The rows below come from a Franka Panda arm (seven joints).
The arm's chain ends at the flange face. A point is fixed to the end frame.
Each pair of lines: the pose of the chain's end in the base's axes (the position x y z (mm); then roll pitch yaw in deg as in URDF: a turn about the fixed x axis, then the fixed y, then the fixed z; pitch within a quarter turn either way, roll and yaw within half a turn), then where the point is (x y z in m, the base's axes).
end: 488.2 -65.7 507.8 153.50 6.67 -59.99
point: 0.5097 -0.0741 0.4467
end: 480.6 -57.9 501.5 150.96 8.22 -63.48
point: 0.4984 -0.0672 0.4394
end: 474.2 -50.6 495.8 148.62 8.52 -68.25
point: 0.4888 -0.0619 0.4332
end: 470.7 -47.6 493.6 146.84 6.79 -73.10
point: 0.4830 -0.0624 0.4312
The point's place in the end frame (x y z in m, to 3 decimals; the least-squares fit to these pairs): 0.025 -0.039 0.046
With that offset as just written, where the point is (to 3 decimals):
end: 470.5 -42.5 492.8 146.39 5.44 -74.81
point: 0.482 -0.059 0.431
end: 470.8 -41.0 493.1 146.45 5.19 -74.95
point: 0.483 -0.058 0.431
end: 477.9 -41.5 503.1 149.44 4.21 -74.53
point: 0.493 -0.059 0.442
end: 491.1 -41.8 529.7 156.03 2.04 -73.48
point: 0.514 -0.059 0.471
